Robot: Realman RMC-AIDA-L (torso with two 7-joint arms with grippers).
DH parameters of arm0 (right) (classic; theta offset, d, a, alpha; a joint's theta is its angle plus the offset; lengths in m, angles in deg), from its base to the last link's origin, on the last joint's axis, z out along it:
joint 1: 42.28 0.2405 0 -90
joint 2: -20.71 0 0 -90
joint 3: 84.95 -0.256 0 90
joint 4: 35.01 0 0 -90
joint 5: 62.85 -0.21 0 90
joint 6: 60.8 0 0 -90
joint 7: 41.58 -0.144 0 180
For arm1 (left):
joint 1: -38.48 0.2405 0 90
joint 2: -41.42 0 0 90
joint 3: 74.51 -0.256 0 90
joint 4: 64.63 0 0 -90
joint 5: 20 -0.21 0 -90
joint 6: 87.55 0 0 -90
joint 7: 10.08 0.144 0 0
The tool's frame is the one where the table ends.
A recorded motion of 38 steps. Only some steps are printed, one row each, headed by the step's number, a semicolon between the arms.
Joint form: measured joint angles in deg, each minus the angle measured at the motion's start. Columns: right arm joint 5, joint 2, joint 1, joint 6, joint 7, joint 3, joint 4; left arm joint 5, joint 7, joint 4, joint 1, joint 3, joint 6, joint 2.
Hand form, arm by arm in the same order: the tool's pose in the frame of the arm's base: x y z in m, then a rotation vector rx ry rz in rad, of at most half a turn. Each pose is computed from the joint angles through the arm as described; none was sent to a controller.
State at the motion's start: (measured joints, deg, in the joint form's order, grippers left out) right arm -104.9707 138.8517 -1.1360 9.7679 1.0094 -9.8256 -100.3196; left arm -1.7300 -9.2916 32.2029 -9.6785 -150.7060 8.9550 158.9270
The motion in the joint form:
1: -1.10 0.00 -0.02 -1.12 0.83 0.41 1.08; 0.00 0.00 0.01 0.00 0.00 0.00 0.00
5: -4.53 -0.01 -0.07 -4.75 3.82 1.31 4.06; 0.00 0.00 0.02 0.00 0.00 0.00 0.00
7: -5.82 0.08 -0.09 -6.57 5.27 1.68 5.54; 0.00 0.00 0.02 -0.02 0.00 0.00 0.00
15: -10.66 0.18 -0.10 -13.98 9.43 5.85 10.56; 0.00 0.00 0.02 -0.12 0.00 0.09 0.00
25: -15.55 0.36 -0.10 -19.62 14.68 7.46 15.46; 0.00 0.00 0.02 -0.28 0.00 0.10 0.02
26: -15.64 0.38 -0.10 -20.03 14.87 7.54 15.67; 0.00 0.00 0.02 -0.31 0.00 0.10 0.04
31: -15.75 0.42 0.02 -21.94 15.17 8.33 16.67; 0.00 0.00 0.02 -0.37 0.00 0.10 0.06
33: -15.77 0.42 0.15 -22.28 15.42 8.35 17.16; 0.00 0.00 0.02 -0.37 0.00 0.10 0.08
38: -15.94 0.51 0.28 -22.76 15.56 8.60 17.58; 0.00 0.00 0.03 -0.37 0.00 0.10 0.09
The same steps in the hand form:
1: 0.1519 0.4100 -0.0120 -2.6011 0.7435 -0.0844; -0.0607 0.3874 0.0761 -2.1396 -1.0045 0.1812
5: 0.1542 0.4122 -0.0206 -2.6121 0.7247 -0.0306; -0.0607 0.3874 0.0761 -2.1396 -1.0043 0.1810
7: 0.1561 0.4134 -0.0248 -2.6120 0.7162 -0.0109; -0.0605 0.3874 0.0761 -2.1398 -1.0039 0.1808
15: 0.1615 0.4149 -0.0447 -2.6119 0.6703 0.0283; -0.0600 0.3873 0.0761 -2.1408 -1.0029 0.1817
25: 0.1711 0.4166 -0.0566 -2.5962 0.6508 0.0703; -0.0589 0.3874 0.0760 -2.1424 -1.0002 0.1804
26: 0.1717 0.4170 -0.0570 -2.5925 0.6487 0.0707; -0.0587 0.3874 0.0759 -2.1429 -0.9998 0.1801
31: 0.1744 0.4185 -0.0597 -2.5767 0.6408 0.0627; -0.0582 0.3874 0.0757 -2.1437 -0.9988 0.1795
33: 0.1757 0.4189 -0.0603 -2.5744 0.6400 0.0584; -0.0582 0.3874 0.0756 -2.1440 -0.9989 0.1794
38: 0.1759 0.4190 -0.0620 -2.5734 0.6391 0.0575; -0.0581 0.3874 0.0756 -2.1442 -0.9989 0.1792

